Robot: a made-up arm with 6 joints. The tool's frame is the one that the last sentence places.
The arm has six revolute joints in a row. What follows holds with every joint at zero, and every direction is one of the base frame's. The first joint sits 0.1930 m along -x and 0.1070 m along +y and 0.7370 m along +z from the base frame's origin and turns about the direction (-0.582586, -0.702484, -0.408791), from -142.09 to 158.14 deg. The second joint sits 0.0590 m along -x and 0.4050 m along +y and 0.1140 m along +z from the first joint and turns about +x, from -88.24 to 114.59 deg. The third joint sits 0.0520 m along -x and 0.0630 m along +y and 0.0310 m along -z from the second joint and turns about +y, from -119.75 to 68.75 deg. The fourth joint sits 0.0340 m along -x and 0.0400 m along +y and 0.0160 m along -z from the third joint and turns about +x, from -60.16 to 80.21 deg. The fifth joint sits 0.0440 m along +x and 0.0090 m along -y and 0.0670 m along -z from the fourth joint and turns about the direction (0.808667, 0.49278, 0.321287), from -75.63 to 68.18 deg. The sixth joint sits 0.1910 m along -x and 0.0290 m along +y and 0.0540 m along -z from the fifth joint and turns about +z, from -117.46 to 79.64 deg. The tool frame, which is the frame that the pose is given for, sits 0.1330 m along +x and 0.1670 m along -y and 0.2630 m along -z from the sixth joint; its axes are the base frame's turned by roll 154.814, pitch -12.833 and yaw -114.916 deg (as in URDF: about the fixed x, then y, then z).
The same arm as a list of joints. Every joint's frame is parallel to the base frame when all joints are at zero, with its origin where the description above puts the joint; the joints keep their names.
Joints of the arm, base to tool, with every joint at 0 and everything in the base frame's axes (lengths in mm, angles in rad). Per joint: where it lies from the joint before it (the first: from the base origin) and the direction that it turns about. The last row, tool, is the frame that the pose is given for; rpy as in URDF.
joint 1: offset -193 107 737 axis -0.582586 -0.702484 -0.408791
joint 2: offset -59 405 114 axis 1 0 0
joint 3: offset -52 63 -31 axis 0 1 0
joint 4: offset -34 40 -16 axis 1 0 0
joint 5: offset 44 -9 -67 axis 0.808667 0.49278 0.321287
joint 6: offset -191 29 -54 axis 0 0 1
tool: offset 133 -167 -263 rpy 2.702 -0.224 -2.0057
Joint limits (rad, base to tool): -2.4799..2.7601 -1.5401..2 -2.09..1.1999 -1.05..1.3999 -1.32..1.19 -2.0501..1.39

